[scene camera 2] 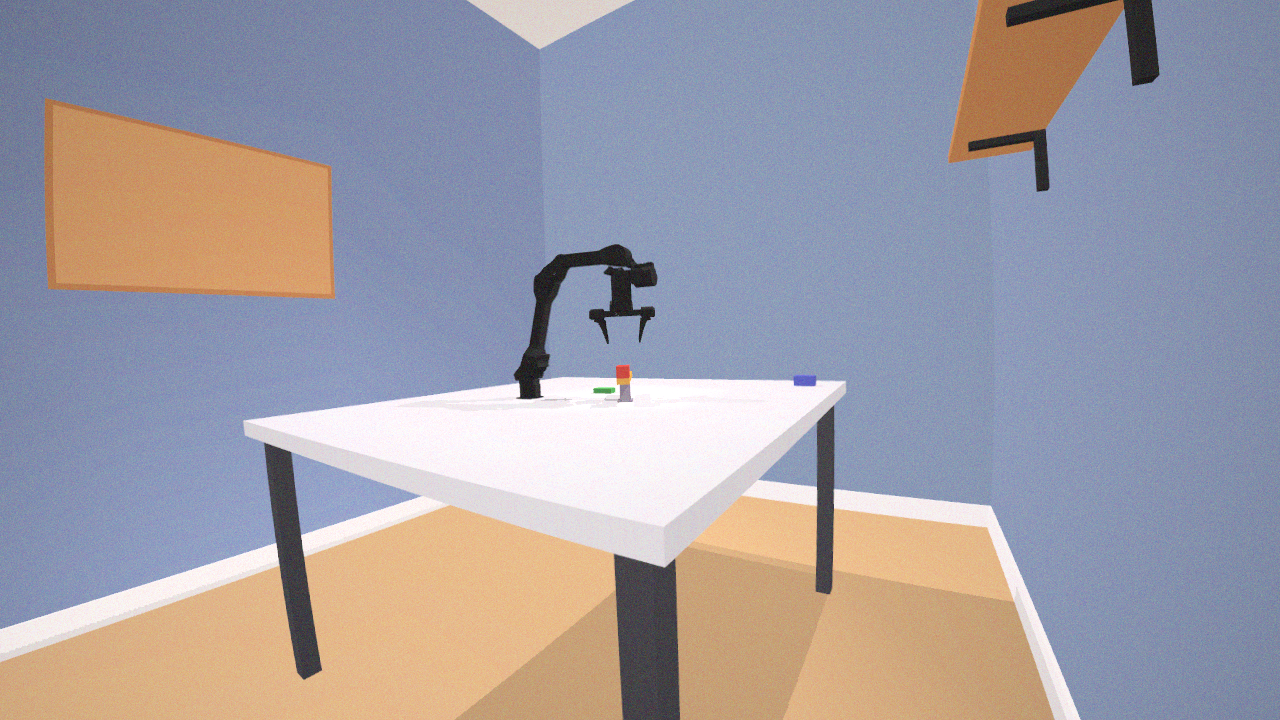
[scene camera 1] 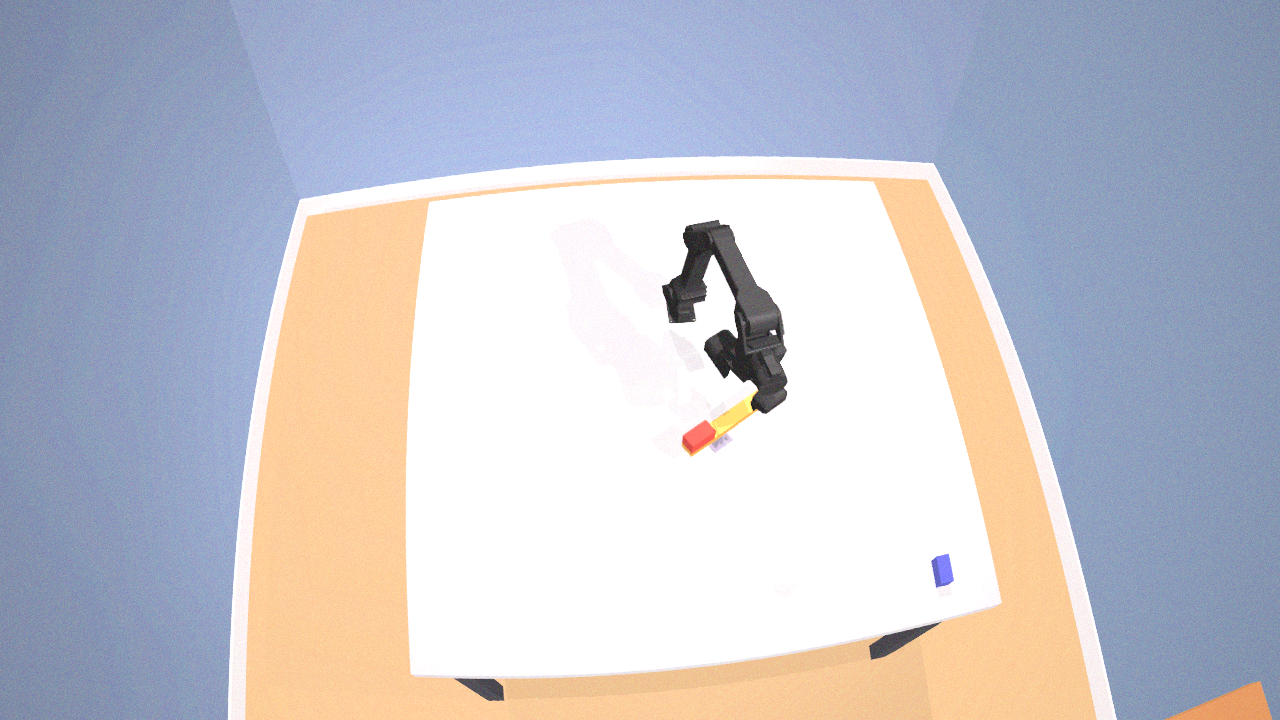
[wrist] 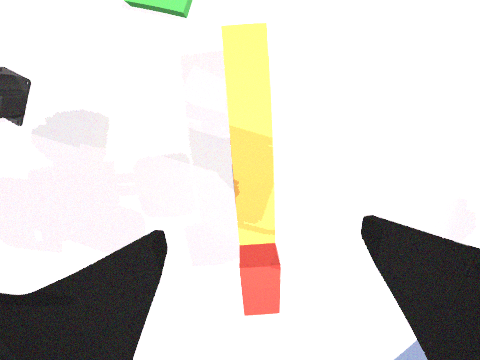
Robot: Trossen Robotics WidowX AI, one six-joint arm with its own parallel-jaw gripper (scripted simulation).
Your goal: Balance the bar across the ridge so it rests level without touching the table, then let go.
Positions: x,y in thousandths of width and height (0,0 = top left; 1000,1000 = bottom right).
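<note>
My gripper (scene camera 1: 578,547) (scene camera 2: 487,477) (wrist: 553,651): open, holding nothing. Bar (scene camera 1: 550,603), visible also at (wrist: 514,193).
</note>
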